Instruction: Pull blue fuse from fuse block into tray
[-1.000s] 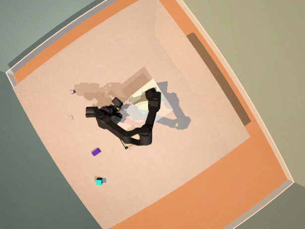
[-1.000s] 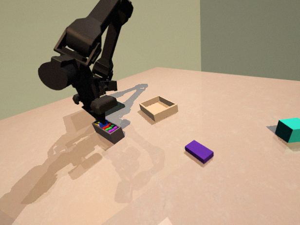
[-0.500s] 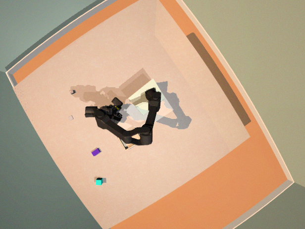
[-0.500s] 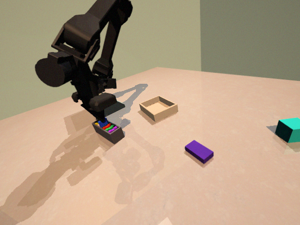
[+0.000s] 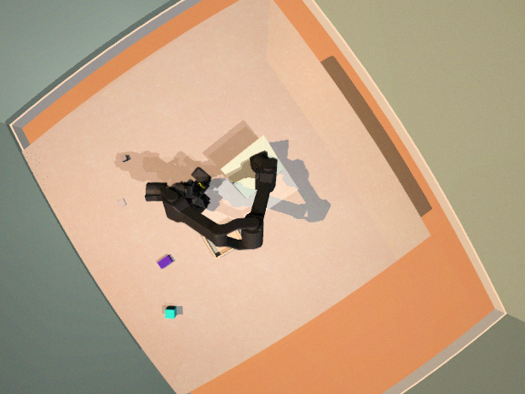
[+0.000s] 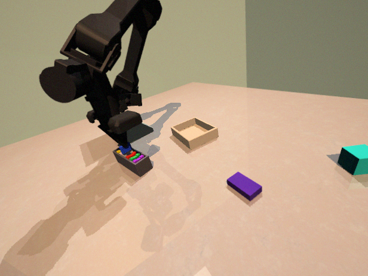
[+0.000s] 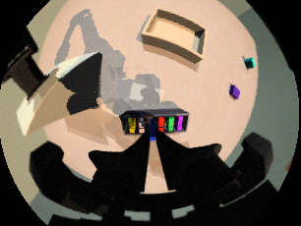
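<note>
Right now the tan tray is 2 cm behind my gripper tip, 21 cm to the left of it and 6 cm below it. The rest, counted from my gripper tip: teal cube: 32 cm ahead, 38 cm to the left, 4 cm below; then purple flat block: 24 cm ahead, 19 cm to the left, 5 cm below; then blue fuse: 1 cm below.
</note>
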